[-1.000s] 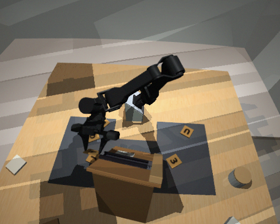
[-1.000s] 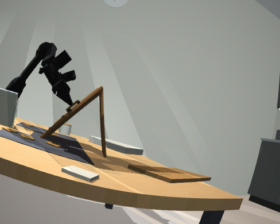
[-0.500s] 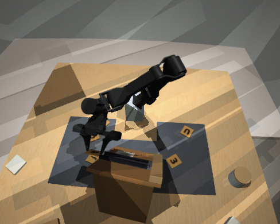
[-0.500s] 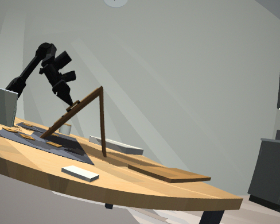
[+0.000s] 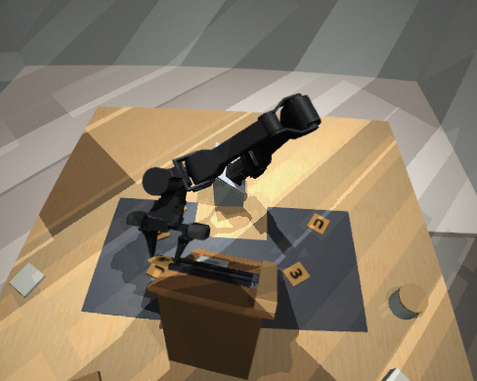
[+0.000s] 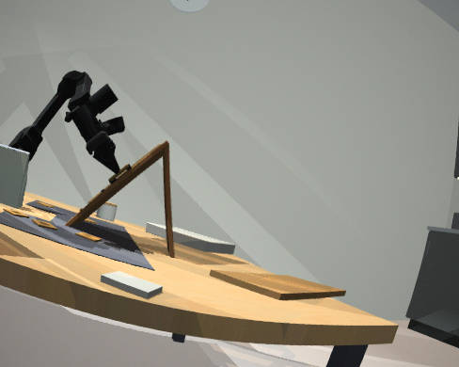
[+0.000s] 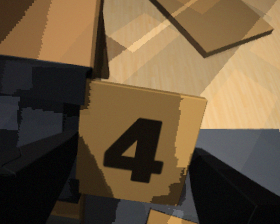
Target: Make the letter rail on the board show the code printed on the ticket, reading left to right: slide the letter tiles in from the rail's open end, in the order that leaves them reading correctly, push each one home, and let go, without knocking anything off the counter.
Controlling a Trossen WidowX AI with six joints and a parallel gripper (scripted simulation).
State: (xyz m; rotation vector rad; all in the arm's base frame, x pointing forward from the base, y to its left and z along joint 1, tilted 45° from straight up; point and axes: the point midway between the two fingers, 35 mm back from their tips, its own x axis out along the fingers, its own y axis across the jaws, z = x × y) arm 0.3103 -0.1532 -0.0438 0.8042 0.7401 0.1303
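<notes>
The white ticket is 40 mm behind my gripper tip, 110 mm to the left of it and 80 mm below it. From my gripper tip the other things lie so: tile marked 4: right at my gripper tip; then q tile: 170 mm behind, 80 mm to the right, 170 mm below; then dark mat: 130 mm behind, 140 mm to the left, 170 mm below.
</notes>
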